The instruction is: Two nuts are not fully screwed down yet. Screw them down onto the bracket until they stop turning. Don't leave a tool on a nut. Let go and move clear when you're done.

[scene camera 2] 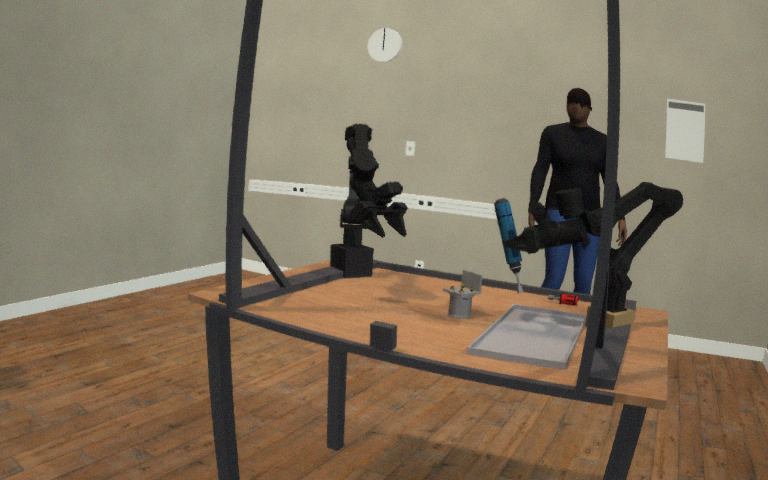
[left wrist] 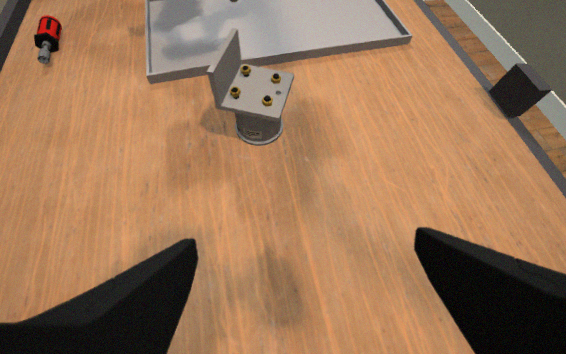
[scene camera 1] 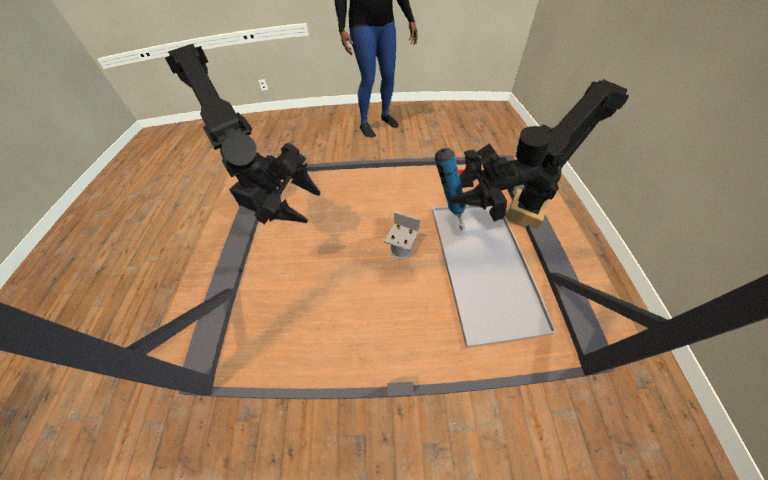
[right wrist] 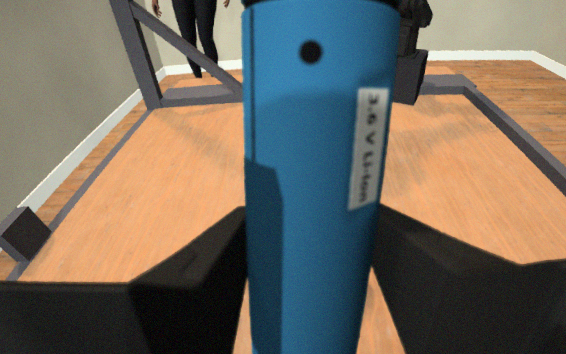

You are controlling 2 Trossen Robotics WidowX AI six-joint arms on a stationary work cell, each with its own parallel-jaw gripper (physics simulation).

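Places are measured from the left arm's base along level axes (x ahead, y left, z up), in millimetres.
Where they show: left gripper, fingertip midpoint: (scene camera 2: 394,236) (left wrist: 306,243) (scene camera 1: 313,207); right gripper, fingertip midpoint: (scene camera 2: 504,243) (scene camera 1: 446,193) (right wrist: 305,214); left arm's base, origin of the base link: (scene camera 2: 352,246) (right wrist: 401,53); right arm's base, origin of the base link: (scene camera 2: 612,308) (scene camera 1: 529,204).
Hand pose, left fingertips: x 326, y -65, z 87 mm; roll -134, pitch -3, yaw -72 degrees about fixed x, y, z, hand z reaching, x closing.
Each offset is from my left fingertips to the top centre of the thing.
The grey bracket (scene camera 1: 402,233) (scene camera 2: 471,279) (left wrist: 256,91) stands on a round pedestal, its flange upright. Several brass nuts (left wrist: 267,100) sit on its plate on dark studs; how far down each is, I cannot tell. My right gripper (scene camera 1: 456,189) (scene camera 2: 509,243) (right wrist: 305,214) is shut on the blue electric screwdriver @(283 mm ahead, 154 mm left, 132 mm up) (scene camera 1: 449,174) (scene camera 2: 504,223) (right wrist: 310,130), held nearly upright with its bit downward, raised above the table and apart from the bracket. My left gripper (scene camera 1: 312,207) (scene camera 2: 394,234) (left wrist: 306,243) is open and empty, raised to the left of the bracket in scene camera 1.
A grey tray @(415 mm ahead, 140 mm left, 161 mm down) (scene camera 1: 492,294) (scene camera 2: 518,358) (left wrist: 320,53) lies right of the bracket in scene camera 1. A red tool @(243 mm ahead, 460 mm left, 148 mm down) (scene camera 2: 568,300) (left wrist: 49,31) lies behind the tray. A tan block @(490 mm ahead, 373 mm left, 124 mm down) (scene camera 1: 525,212) (scene camera 2: 619,318) is at the right arm's base. A dark block @(327 mm ahead, 240 mm right, 120 mm down) (scene camera 2: 383,336) (left wrist: 520,90) is on the front beam.
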